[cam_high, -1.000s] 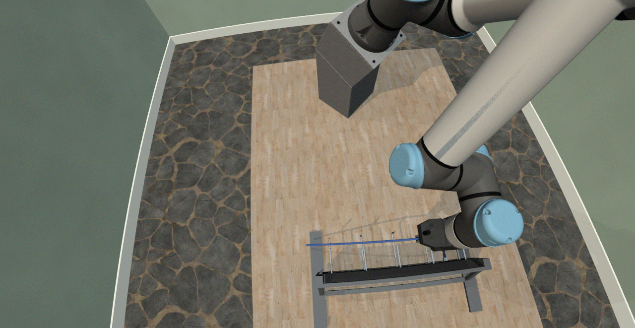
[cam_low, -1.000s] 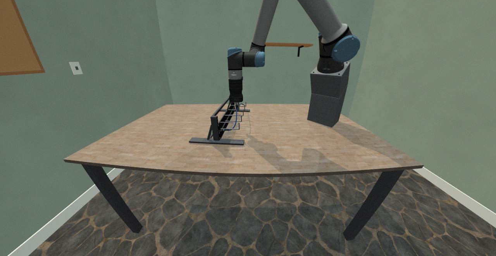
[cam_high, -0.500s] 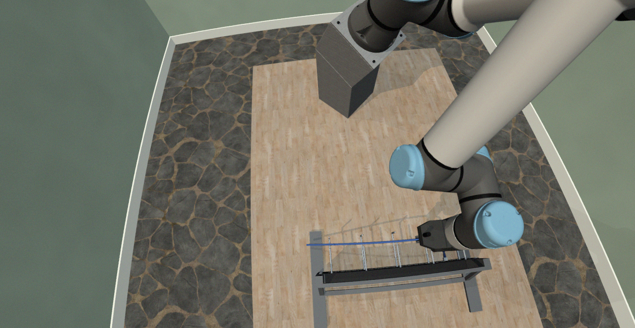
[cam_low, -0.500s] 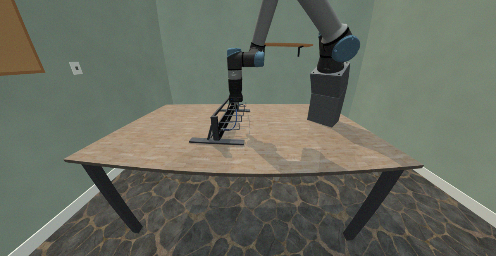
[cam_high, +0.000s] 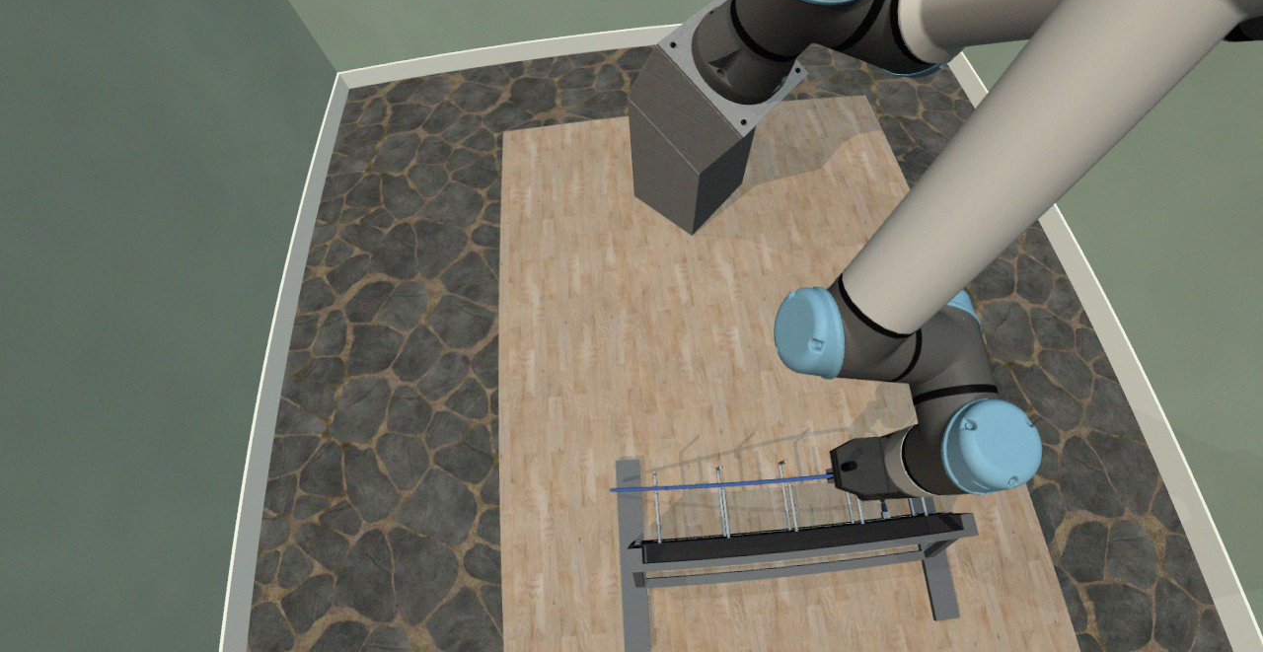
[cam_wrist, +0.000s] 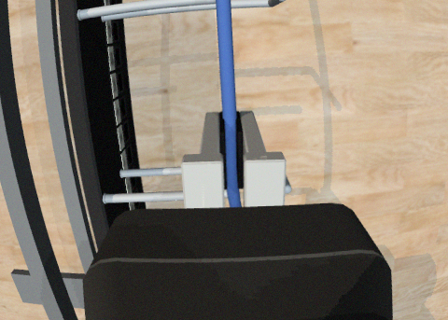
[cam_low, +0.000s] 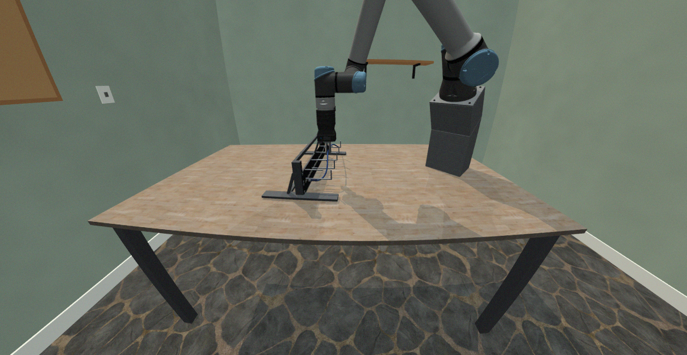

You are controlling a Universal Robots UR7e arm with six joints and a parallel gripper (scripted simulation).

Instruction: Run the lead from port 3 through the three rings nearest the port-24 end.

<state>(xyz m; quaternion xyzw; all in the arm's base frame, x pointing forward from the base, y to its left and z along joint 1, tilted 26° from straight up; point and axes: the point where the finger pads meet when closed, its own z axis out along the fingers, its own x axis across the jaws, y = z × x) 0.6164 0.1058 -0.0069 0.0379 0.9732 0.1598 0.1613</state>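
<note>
The black patch panel rack lies 9 cm ahead of my hand, 6 cm to the right of it and 6 cm below it.
</note>
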